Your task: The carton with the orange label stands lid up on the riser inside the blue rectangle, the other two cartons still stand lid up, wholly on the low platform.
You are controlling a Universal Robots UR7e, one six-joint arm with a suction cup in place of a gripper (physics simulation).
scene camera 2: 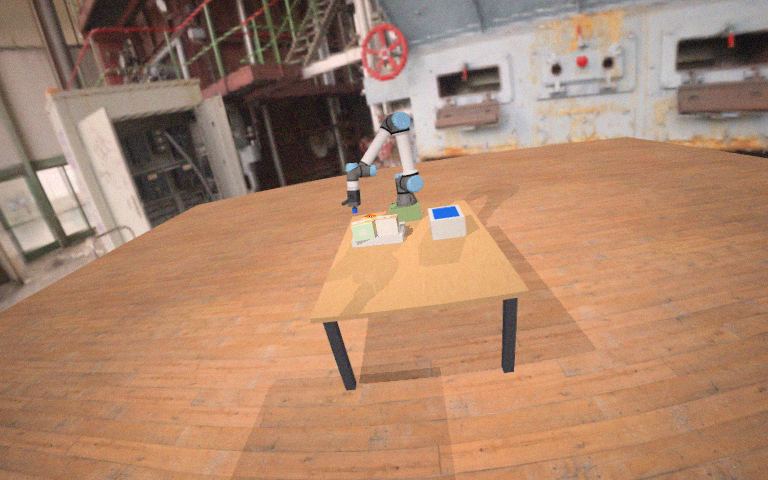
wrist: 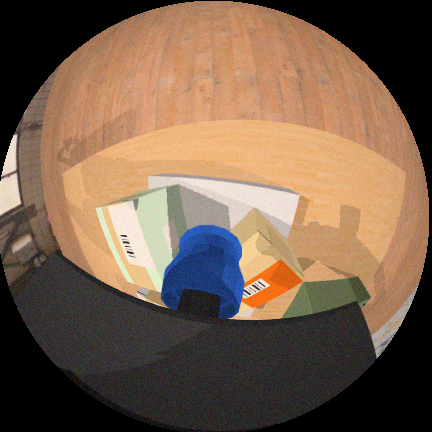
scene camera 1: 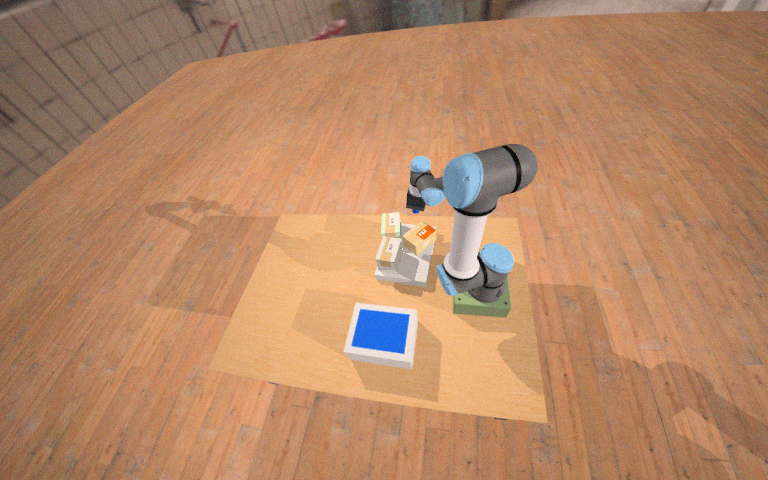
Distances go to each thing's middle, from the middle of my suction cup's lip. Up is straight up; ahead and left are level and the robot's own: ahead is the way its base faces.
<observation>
My suction cup is now 10 cm above the carton with orange label (scene camera 1: 422, 235), 9 cm to the right of it and 3 cm past it. From my suction cup the other things lie so: riser with blue rectangle (scene camera 1: 384, 335) (57 cm to the left, 13 cm below, 1 cm ahead); low platform (scene camera 1: 413, 270) (17 cm below, 14 cm to the left, 2 cm ahead).
</observation>
